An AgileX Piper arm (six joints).
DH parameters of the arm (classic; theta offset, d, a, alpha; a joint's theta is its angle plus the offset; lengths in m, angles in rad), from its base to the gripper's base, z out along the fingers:
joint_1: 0 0.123 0 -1.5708
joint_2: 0.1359 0 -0.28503 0
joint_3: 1.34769 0 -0.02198 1.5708
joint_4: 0 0.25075 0 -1.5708
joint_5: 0 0 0 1.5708
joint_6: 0 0.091 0 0
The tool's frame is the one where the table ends.
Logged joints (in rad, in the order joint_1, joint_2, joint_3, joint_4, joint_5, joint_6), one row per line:
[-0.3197, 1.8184, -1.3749, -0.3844, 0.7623, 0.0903]
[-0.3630, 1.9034, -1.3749, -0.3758, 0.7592, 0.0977]
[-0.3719, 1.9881, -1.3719, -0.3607, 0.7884, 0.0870]
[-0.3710, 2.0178, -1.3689, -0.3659, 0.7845, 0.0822]
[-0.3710, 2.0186, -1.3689, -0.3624, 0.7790, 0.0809]
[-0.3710, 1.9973, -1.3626, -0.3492, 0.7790, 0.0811]
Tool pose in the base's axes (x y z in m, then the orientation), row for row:
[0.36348, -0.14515, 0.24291, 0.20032, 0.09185, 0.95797, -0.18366]
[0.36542, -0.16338, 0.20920, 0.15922, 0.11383, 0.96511, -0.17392]
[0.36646, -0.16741, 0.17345, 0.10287, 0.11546, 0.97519, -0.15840]
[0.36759, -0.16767, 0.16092, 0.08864, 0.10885, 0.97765, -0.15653]
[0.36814, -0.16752, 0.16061, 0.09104, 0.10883, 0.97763, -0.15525]
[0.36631, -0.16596, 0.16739, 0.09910, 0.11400, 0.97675, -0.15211]
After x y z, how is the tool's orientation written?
As a quaternion, w x y z.
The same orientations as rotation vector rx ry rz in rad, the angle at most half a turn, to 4 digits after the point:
[0.2567, 2.6774, -0.5133]
[0.3254, 2.7585, -0.4971]
[0.3407, 2.8779, -0.4675]
[0.3239, 2.9093, -0.4658]
[0.3234, 2.9051, -0.4613]
[0.3372, 2.8889, -0.4499]

